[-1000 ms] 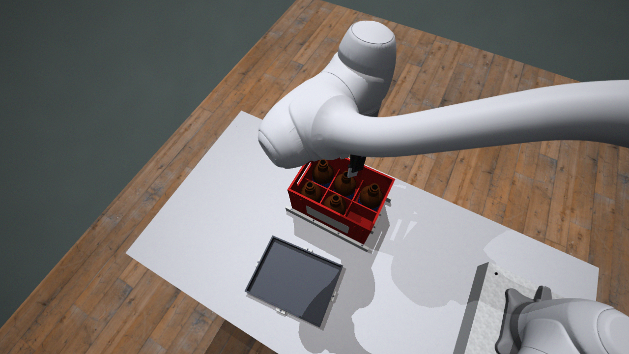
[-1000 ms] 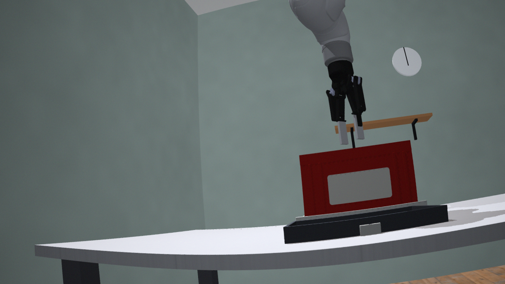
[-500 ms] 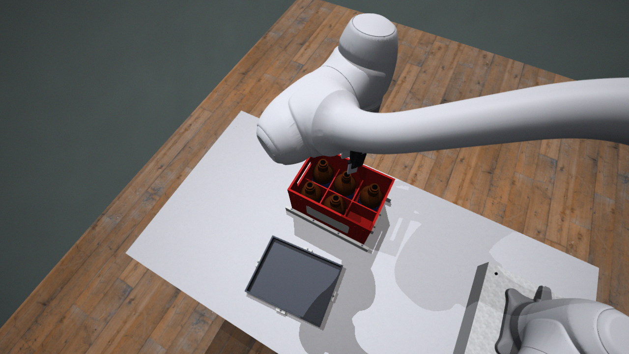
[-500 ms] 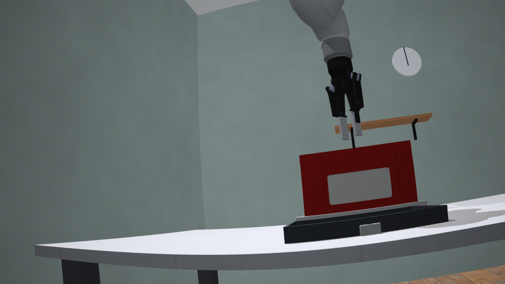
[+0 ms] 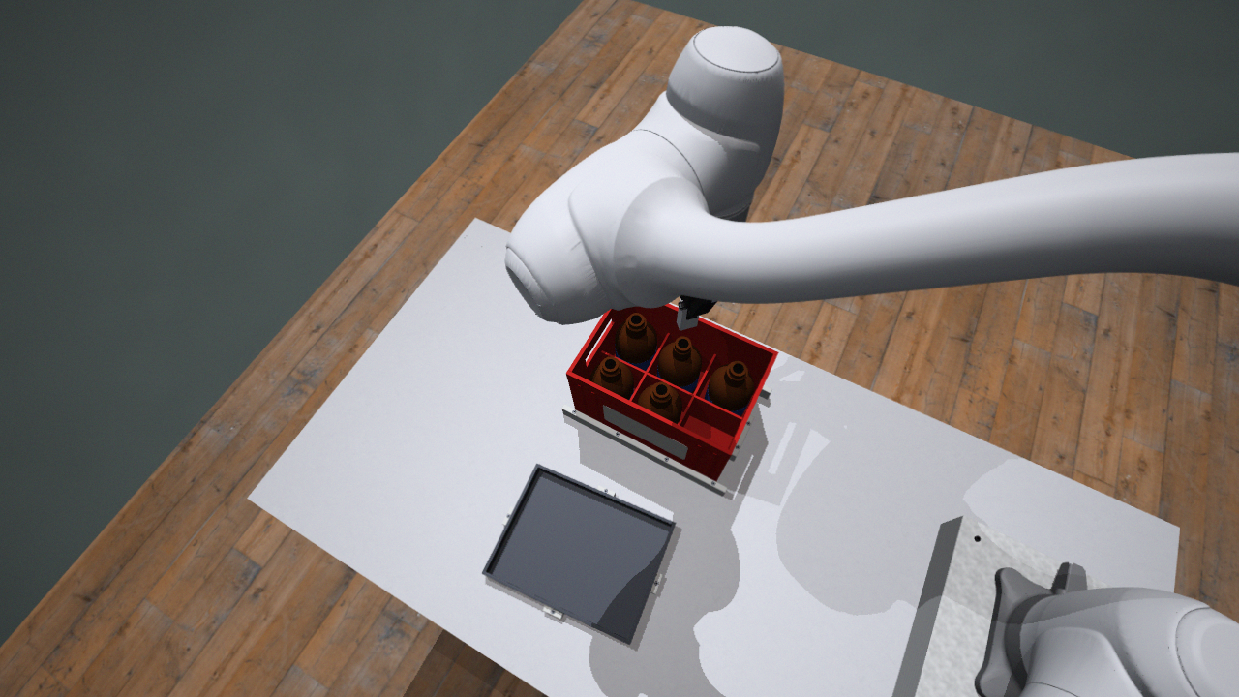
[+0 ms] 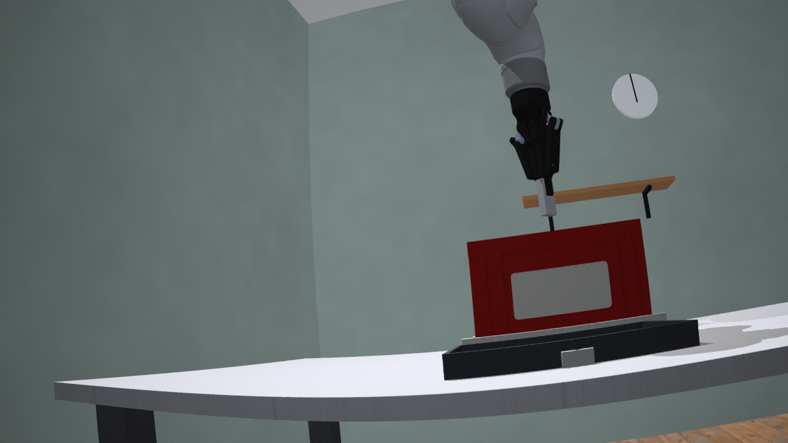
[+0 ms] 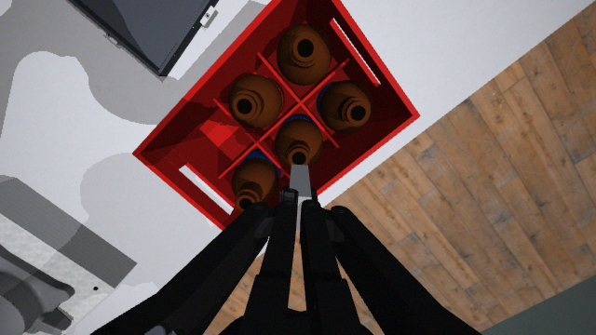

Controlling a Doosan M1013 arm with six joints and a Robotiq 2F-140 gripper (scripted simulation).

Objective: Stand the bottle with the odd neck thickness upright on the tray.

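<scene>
Now: the crate 4 cm to the left of my hand and 17 cm below it. Also, from my hand: dark tray (2 cm ahead, 33 cm to the left, 25 cm below).
</scene>
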